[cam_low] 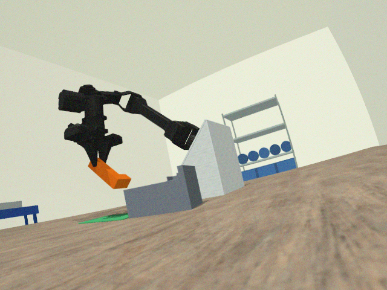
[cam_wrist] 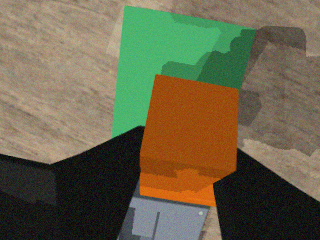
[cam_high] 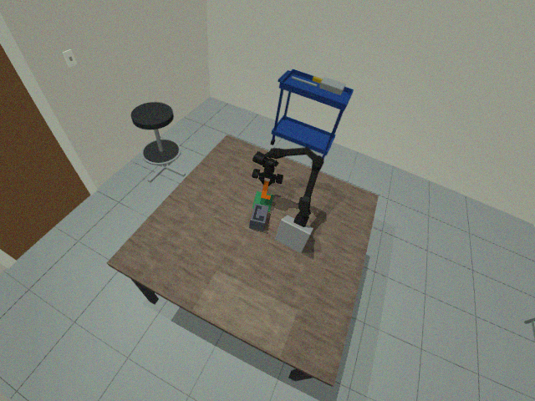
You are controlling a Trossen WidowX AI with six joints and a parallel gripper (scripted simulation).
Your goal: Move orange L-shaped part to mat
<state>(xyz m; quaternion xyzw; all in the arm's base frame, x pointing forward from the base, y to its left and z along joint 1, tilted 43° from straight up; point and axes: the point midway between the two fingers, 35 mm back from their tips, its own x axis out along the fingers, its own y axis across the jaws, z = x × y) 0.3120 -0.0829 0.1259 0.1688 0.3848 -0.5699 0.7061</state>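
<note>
Right now the green mat is 10 mm behind my gripper tip, 20 mm to the left of it and 150 mm below it. Round my gripper tip: orange L-shaped part: 30 mm behind, 30 mm to the left, 30 mm below.
</note>
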